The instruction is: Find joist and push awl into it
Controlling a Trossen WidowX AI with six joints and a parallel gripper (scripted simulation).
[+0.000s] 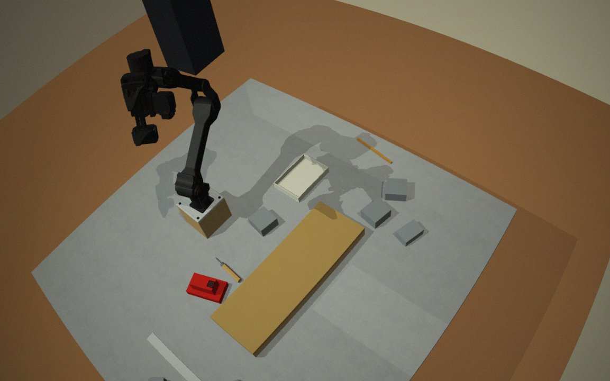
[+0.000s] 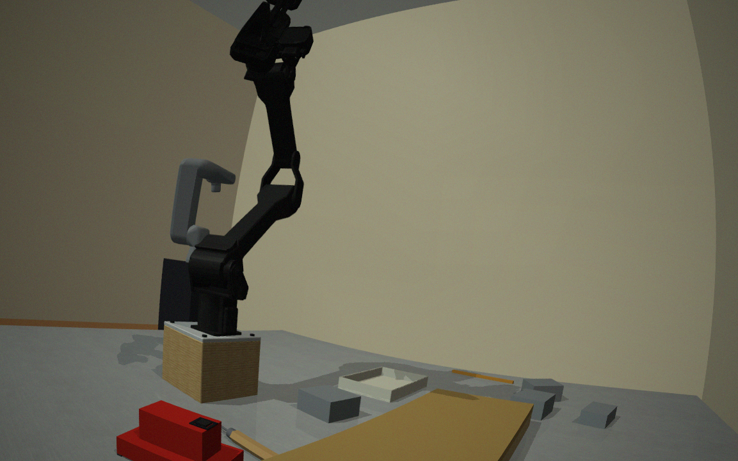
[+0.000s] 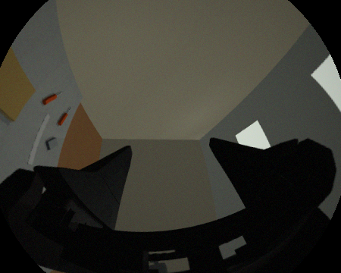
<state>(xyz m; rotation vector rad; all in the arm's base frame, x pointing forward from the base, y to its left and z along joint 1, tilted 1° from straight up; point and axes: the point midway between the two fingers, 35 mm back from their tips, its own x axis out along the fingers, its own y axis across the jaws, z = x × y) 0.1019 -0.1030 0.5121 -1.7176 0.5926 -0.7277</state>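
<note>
The red stud finder is 58 cm below my gripper tip, 8 cm to the right of it and 6 cm ahead of it. Round my gripper tip: square indicator: 56 cm below, 7 cm to the right, 7 cm ahead; then awl: 62 cm below, 5 cm ahead, 1 cm to the left; then white strip: 62 cm below, 34 cm to the right, 13 cm ahead.
</note>
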